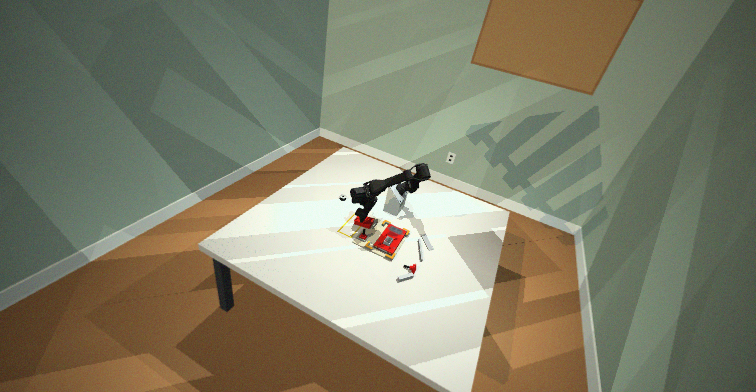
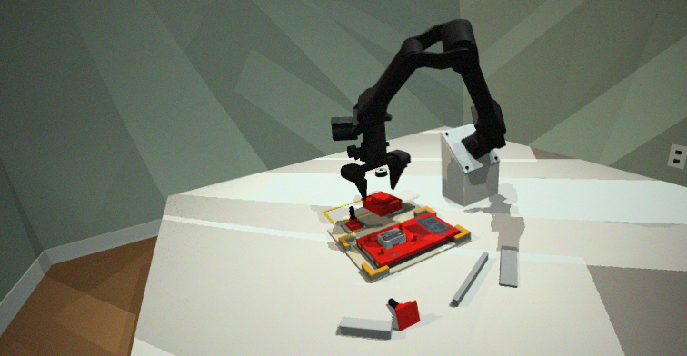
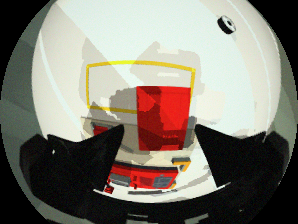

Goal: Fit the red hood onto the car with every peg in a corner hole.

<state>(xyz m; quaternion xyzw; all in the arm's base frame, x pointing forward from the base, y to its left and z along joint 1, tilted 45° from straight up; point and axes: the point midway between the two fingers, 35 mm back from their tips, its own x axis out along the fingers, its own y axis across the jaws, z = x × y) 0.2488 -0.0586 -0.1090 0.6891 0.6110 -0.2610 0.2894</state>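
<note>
Right now my gripper tip is 2 cm above the red hood. From my gripper tip the other things lie so: grey bar: 26 cm ahead, 32 cm to the left, 3 cm below; then grey engine block: 9 cm ahead, 18 cm to the left, 2 cm below.
</note>
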